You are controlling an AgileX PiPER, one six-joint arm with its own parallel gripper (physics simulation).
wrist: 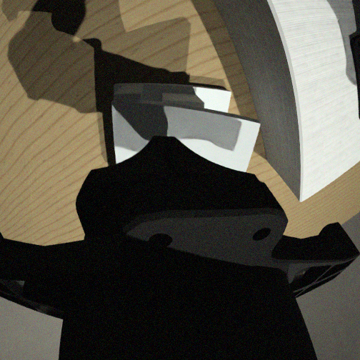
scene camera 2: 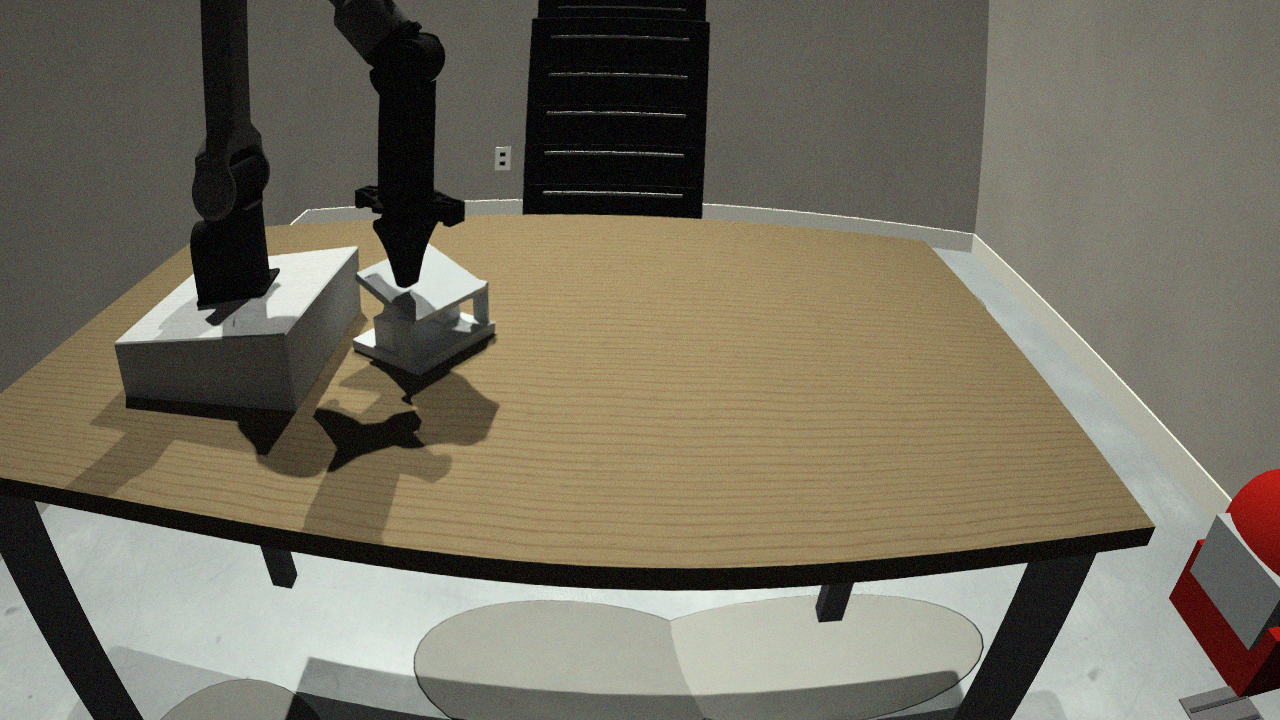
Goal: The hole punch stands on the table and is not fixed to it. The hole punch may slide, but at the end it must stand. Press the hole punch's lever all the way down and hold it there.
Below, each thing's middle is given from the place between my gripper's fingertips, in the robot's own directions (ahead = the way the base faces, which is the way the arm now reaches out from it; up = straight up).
The flat lever (scene camera 2: 443, 284) is 1 cm ahead of my hand, 3 cm to the left of it and 1 cm below it.
